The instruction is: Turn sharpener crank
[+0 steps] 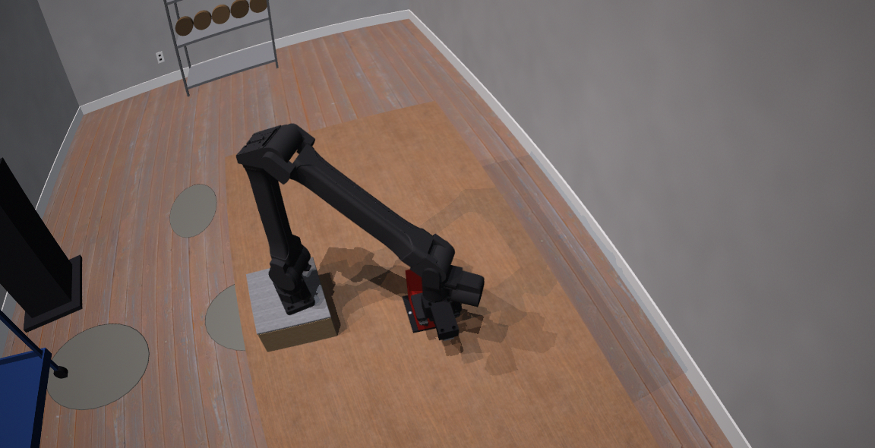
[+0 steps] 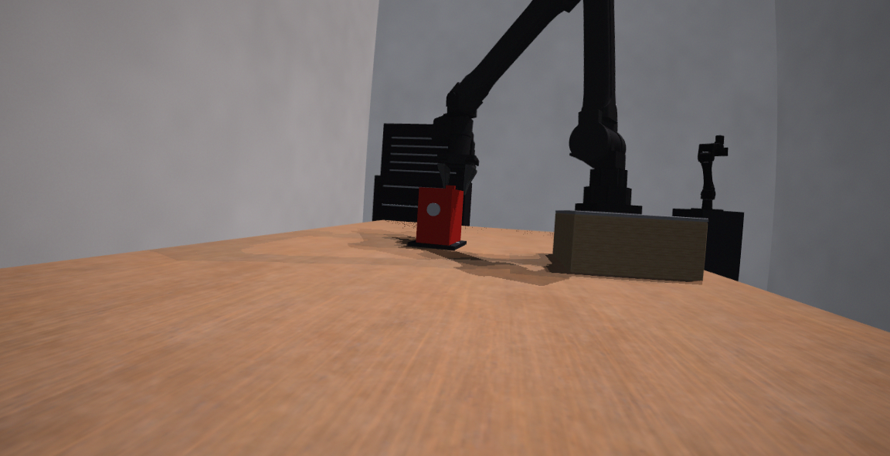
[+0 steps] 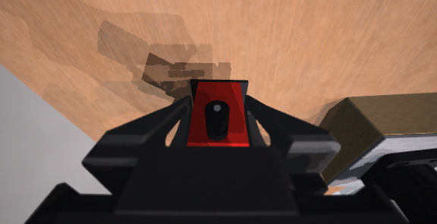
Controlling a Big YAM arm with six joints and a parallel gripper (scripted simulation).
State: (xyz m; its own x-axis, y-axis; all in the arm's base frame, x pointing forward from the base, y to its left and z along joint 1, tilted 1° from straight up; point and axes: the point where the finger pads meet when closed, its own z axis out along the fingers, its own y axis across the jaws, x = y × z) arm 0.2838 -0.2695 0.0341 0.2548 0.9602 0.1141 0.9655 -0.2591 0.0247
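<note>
Right now my hand is 10 mm short of the black crank knob and 20 mm to the right of it.
</note>
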